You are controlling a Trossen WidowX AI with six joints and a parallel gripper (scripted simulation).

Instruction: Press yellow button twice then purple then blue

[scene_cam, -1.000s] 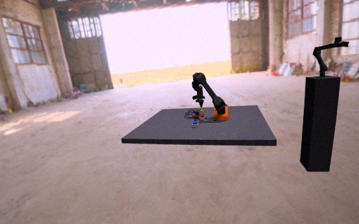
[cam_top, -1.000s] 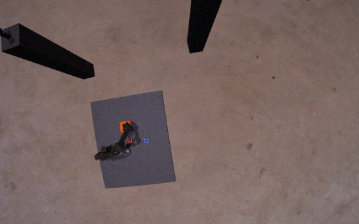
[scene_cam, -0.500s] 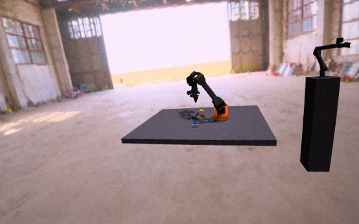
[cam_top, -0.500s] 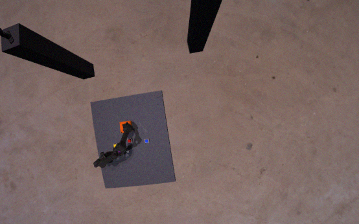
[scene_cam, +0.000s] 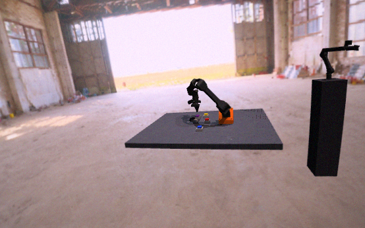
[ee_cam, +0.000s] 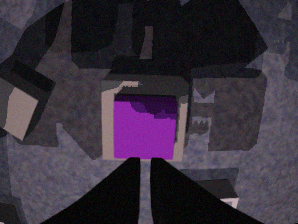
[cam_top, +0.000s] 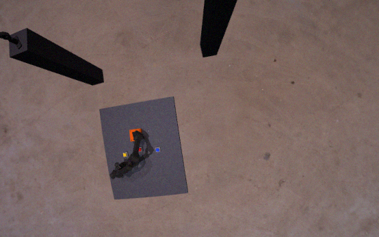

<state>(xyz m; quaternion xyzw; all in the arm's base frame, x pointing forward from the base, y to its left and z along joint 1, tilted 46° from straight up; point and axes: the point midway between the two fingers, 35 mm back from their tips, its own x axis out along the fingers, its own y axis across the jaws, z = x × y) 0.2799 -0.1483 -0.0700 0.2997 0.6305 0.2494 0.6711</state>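
Now: gripper tip 40 mm above the purple button. The rest, counted from my gripper tip: red button: 110 mm behind, 140 mm to the left, 40 mm below; then blue button: 70 mm behind, 340 mm to the left, 40 mm below; then yellow button: 80 mm behind, 40 mm to the right, 40 mm below.
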